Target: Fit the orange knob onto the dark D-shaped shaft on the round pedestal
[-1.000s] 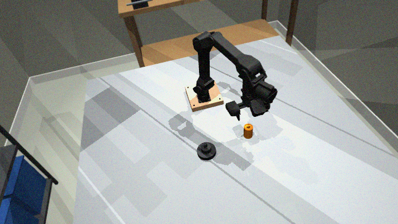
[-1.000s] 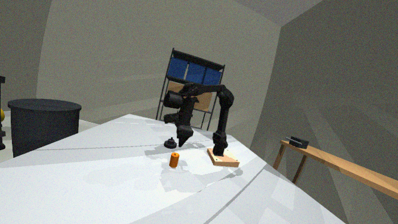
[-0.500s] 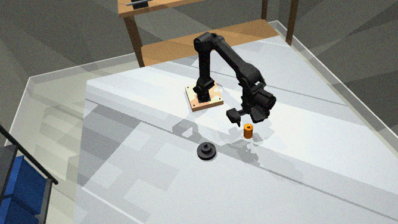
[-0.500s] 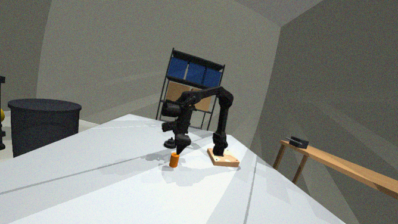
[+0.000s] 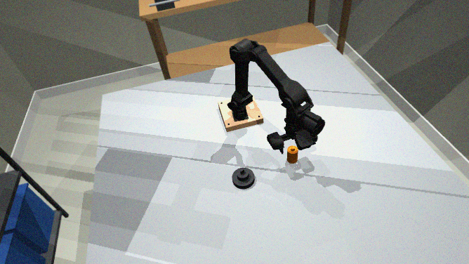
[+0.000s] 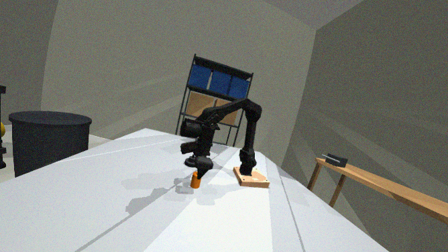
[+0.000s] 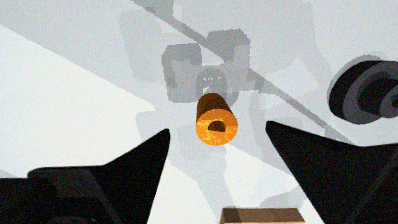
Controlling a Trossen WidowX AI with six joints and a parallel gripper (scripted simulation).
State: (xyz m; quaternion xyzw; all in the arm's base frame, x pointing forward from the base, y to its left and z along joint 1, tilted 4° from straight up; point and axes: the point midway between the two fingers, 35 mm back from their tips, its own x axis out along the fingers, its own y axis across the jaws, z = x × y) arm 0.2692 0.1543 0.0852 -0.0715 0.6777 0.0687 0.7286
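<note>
My gripper tip is now 3 cm above the orange knob. From my gripper tip the other things lie so: dark round pedestal: 20 cm to the right, 4 cm ahead, 3 cm below.
</note>
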